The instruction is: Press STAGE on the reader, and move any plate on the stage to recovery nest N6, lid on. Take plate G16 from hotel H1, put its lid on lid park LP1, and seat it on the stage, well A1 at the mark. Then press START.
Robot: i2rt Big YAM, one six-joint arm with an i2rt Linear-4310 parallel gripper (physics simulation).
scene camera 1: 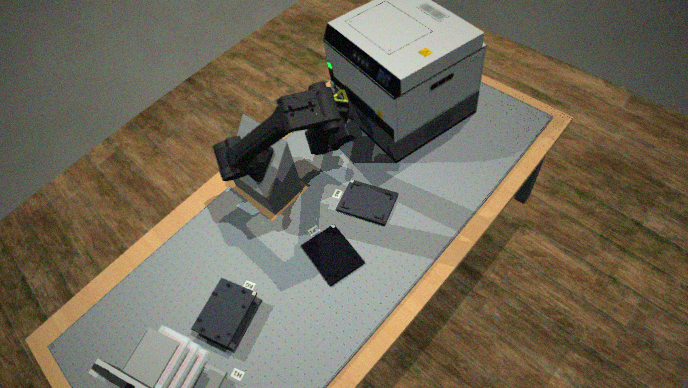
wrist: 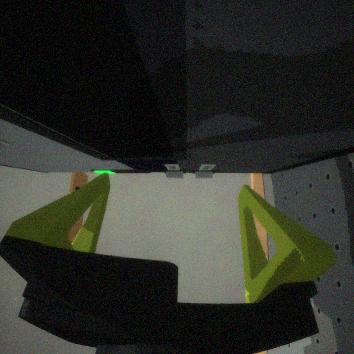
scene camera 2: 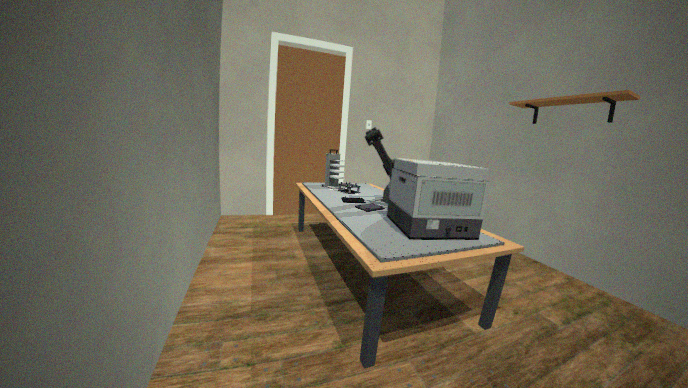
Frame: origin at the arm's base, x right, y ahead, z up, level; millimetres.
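Seen in the pictures: gripper, between the fingertips: point(scene camera 1: 342, 99) point(wrist: 175, 184); arm's base, origin of its link: point(scene camera 1: 259, 159).
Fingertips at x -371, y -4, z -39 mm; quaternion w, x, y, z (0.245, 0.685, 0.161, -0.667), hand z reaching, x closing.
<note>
Offsets run from my fingertips to a thing's top centre. "spot": to the spot under its first point.
The reader {dx -180, dy +117, dz +237 mm} point(scene camera 1: 440, 85) point(scene camera 2: 452, 192) is a large white and dark box. My gripper point(wrist: 175, 184) is open and empty in front of the reader's dark face, which fills the top of the wrist view. Two small grey tabs, a left one point(wrist: 173, 168) and a right one {spot: dx -30, dy -54, dz -27 mm} point(wrist: 206, 168), show on that face between the fingertips; their labels are unreadable. No stage shows. Hotel H1 {spot: dx +917, dy +324, dz +143 mm} point(scene camera 1: 152, 352) point(scene camera 2: 330, 172) holds several pale plates; which is G16 cannot be told. The dark lid park LP1 {dx +413, dy +340, dz -91 mm} point(scene camera 1: 332, 255) lies mid-table. A dark flat nest {dx +211, dy +296, dz -93 mm} point(scene camera 1: 368, 202) beside it has an unclear label.
A raised dark stand point(scene camera 1: 225, 312) point(scene camera 2: 349, 188) stands between the hotel and LP1, its label unclear. The arm point(scene camera 1: 260, 135) point(scene camera 2: 383, 152) reaches from a grey wedge-shaped mount at the table's edge. A green light {spot: dx -33, dy -82, dz +88 mm} point(scene camera 1: 329, 65) point(wrist: 104, 172) glows on the reader.
</note>
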